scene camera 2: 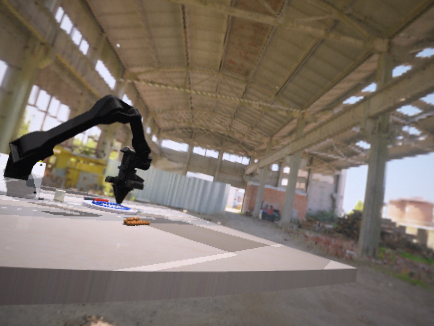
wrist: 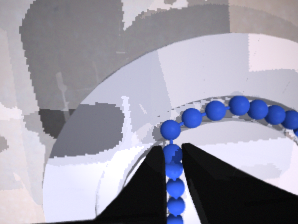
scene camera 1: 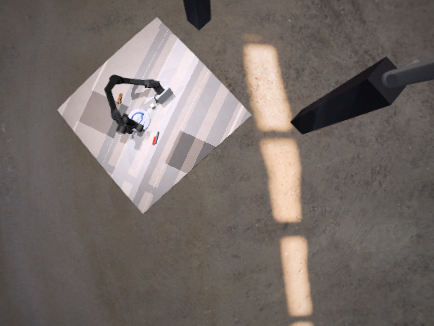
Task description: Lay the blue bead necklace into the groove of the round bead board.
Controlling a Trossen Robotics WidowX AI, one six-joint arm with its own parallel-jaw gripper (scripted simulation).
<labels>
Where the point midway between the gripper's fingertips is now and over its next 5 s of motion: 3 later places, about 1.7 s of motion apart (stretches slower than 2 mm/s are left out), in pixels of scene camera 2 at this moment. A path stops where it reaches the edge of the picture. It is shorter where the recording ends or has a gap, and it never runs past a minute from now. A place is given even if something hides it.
My gripper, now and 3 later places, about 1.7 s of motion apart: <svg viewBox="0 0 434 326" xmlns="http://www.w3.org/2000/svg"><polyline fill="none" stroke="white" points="118,203 117,200 116,203 107,196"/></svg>
</labels>
